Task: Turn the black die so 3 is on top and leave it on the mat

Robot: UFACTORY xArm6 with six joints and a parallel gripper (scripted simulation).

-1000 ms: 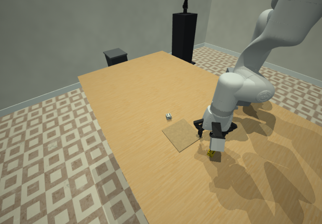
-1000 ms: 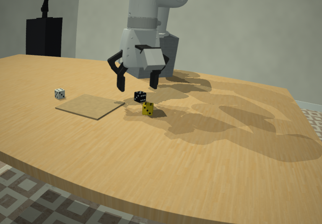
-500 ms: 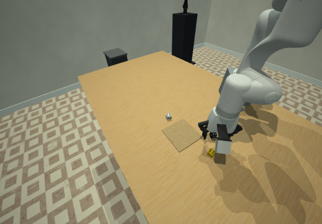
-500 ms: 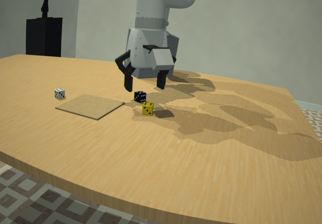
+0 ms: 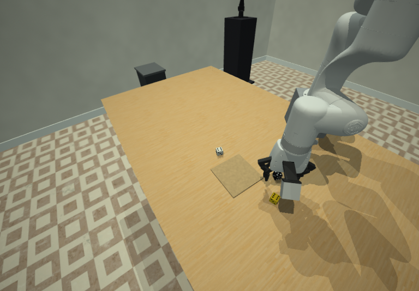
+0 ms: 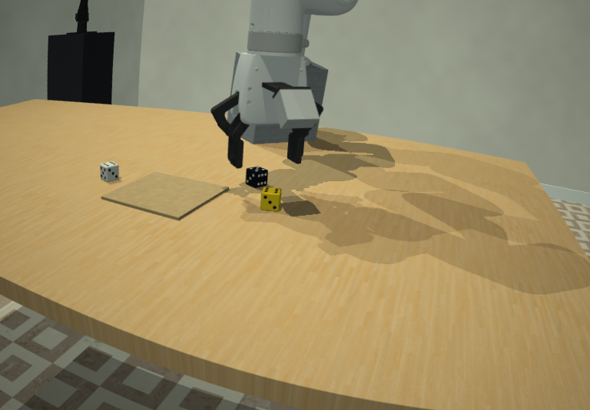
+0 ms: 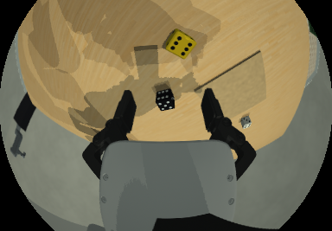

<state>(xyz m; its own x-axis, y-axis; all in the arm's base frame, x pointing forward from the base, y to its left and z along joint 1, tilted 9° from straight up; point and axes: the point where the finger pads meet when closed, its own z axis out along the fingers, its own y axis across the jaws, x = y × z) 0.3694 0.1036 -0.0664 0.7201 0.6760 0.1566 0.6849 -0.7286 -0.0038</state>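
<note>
Right now the black die is 3 cm behind my hand, 2 cm to the right of it and 4 cm below it. From my hand the other things lie so: yellow die (5 cm ahead, 3 cm to the left, 4 cm below); then tan mat (7 cm ahead, 13 cm to the right, 5 cm below); then white die (5 cm ahead, 25 cm to the right, 4 cm below).
</note>
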